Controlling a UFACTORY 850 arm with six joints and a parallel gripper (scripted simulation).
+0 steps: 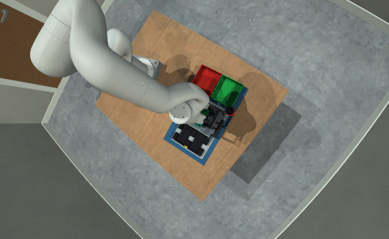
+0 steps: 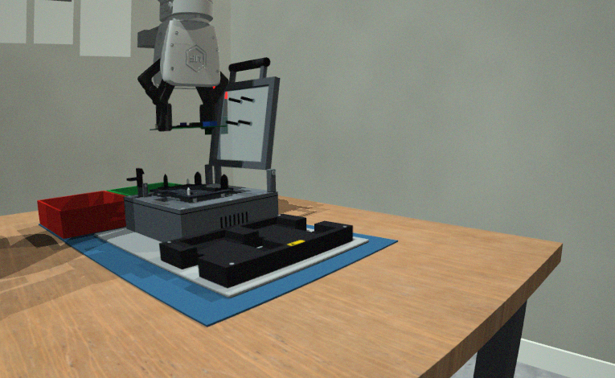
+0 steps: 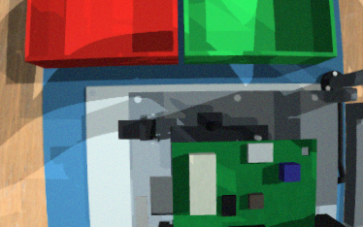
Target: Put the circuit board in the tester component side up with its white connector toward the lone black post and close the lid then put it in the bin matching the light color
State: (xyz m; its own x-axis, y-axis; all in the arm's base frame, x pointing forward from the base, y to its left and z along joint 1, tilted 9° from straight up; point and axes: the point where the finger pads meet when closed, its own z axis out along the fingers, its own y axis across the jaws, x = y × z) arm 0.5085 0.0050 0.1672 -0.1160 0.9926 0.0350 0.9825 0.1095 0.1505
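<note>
Now: the black hook 90 mm below my hand, 70 mm behind it and 50 mm to the left of it. From my hand the other things lie so: see-through lid 110 mm ahead, 10 mm to the left, 10 mm above; then green circuit board 10 mm below; then green bin 200 mm to the left, 160 mm below, 20 mm ahead.
</note>
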